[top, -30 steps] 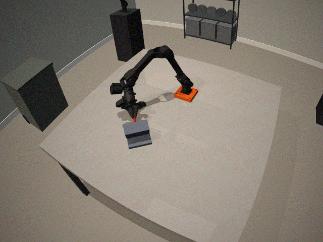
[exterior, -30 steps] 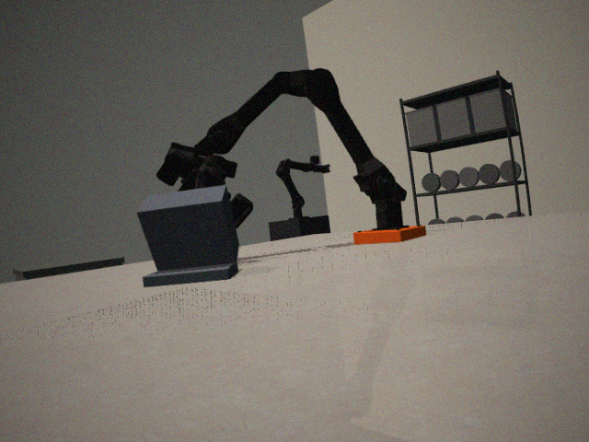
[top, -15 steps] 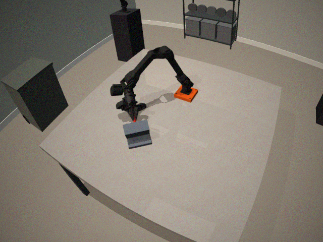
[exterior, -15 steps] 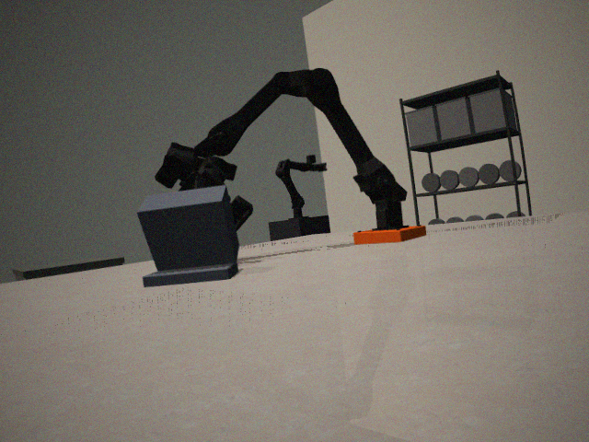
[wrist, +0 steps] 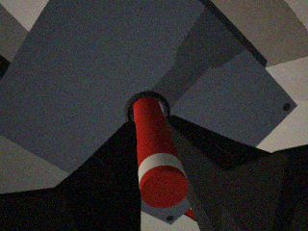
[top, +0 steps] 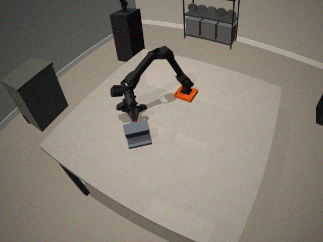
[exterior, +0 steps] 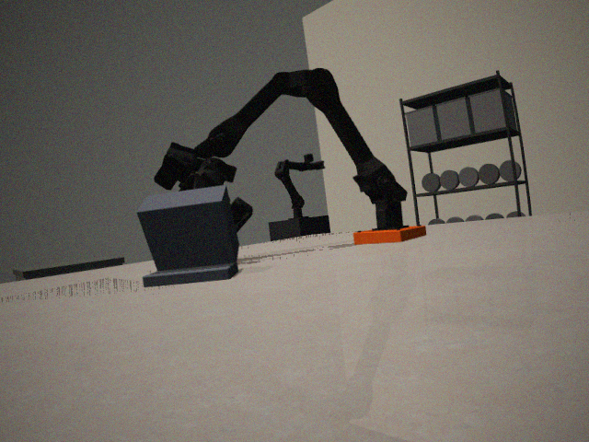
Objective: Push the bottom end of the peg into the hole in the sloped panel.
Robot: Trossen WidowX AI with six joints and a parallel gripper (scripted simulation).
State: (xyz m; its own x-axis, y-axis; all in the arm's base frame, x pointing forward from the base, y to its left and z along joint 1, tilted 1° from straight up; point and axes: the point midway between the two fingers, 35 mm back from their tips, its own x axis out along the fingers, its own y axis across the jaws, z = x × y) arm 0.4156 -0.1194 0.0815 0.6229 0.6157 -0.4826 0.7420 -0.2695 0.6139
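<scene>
Now: the grey sloped panel 30 mm ahead of my gripper tip, 30 mm to the left of it and 20 mm below it. Round my gripper tip: round red peg (10 mm behind, 10 mm to the right, 10 mm above).
</scene>
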